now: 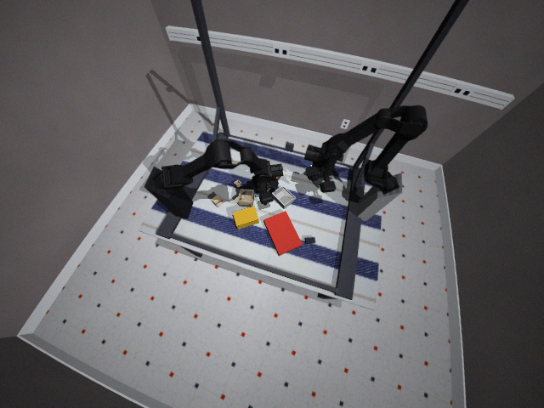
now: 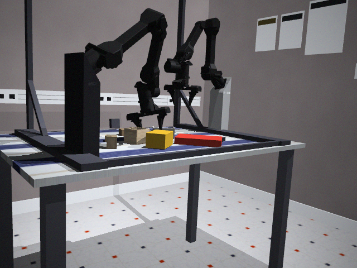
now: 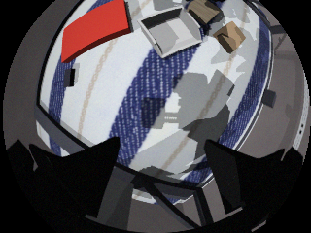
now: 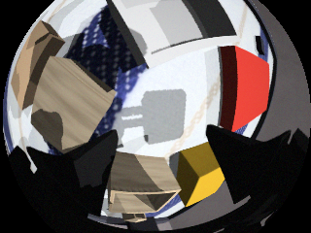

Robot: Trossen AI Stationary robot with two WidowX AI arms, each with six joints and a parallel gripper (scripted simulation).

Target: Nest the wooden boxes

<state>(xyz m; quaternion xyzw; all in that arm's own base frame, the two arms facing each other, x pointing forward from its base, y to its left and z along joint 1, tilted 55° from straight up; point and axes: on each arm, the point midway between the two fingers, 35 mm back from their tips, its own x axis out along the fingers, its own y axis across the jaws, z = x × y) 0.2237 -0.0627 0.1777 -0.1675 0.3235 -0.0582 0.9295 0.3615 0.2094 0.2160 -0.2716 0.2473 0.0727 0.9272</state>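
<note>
The medium wooden box is 80 mm behind my right hand, 10 mm to the left of it and 30 mm below it. Round my right hand: white box 10 mm behind, 110 mm to the left, 40 mm below; tiny wooden box 100 mm behind, 150 mm to the right, 60 mm below; brown block 160 mm behind, 50 mm to the left, 50 mm below.
</note>
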